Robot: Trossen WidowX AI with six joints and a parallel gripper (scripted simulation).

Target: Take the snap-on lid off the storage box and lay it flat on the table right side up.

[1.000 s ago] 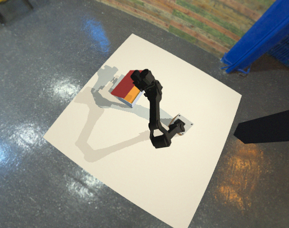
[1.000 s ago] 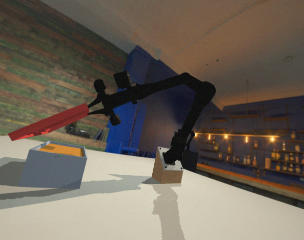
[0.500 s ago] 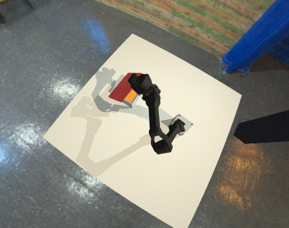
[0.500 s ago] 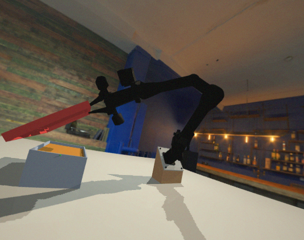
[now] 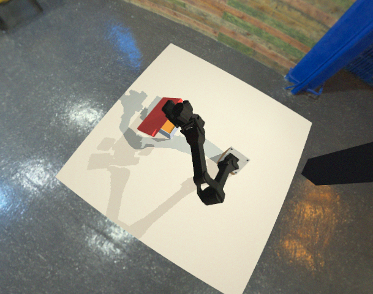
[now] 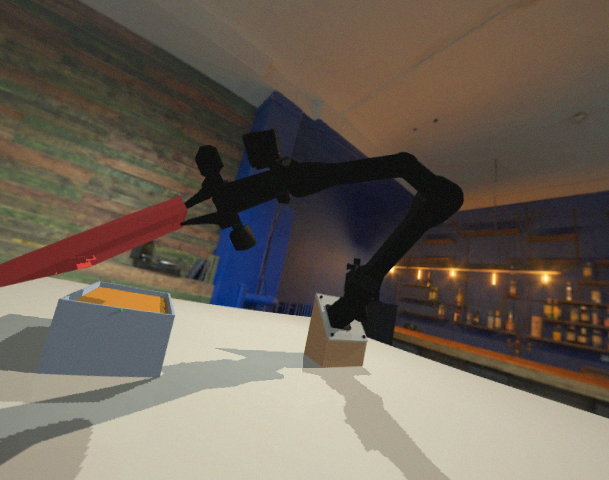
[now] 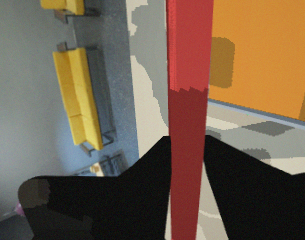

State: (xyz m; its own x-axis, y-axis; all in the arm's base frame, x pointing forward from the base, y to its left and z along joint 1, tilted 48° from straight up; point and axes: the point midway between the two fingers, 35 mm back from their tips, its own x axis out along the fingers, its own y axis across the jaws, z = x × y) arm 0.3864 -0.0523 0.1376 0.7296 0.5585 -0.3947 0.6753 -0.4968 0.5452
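My gripper tip is now 6 cm short of the red lid and 5 cm above it. From my gripper tip the other things lie so: storage box (4 cm ahead, 7 cm to the right, 19 cm below).
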